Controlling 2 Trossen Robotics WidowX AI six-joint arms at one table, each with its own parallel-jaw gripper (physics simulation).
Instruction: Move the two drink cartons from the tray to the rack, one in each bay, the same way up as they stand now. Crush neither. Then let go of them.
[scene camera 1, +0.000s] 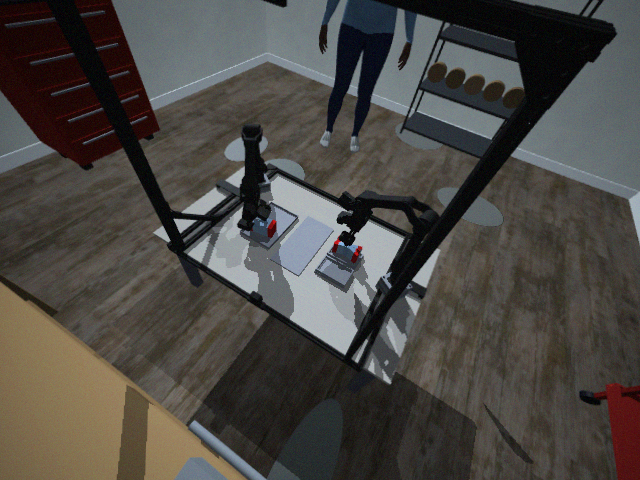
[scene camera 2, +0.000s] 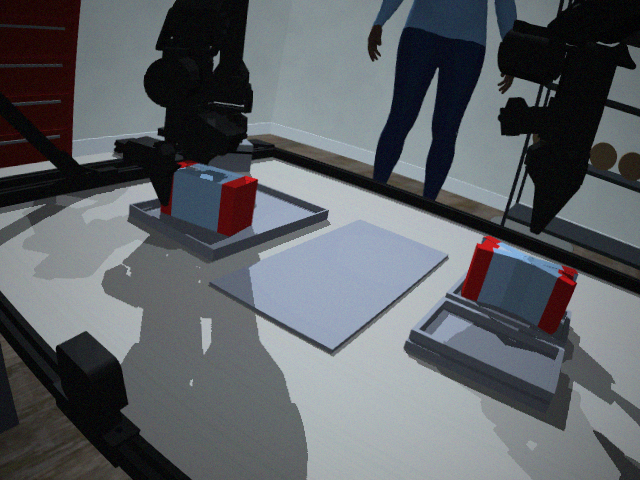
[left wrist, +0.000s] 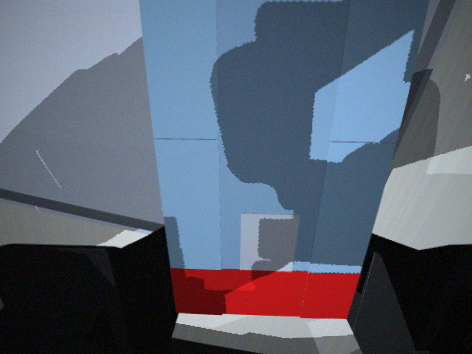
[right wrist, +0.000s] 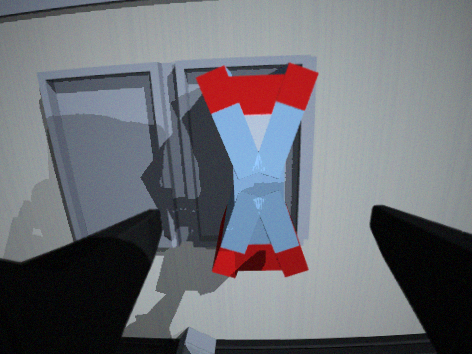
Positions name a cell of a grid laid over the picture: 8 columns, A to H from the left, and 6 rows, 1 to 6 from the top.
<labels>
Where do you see a flat grey mat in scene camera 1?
At D4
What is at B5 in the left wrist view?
My left gripper.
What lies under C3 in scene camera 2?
My left gripper.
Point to my right gripper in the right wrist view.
E4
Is my right gripper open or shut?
Open.
</labels>
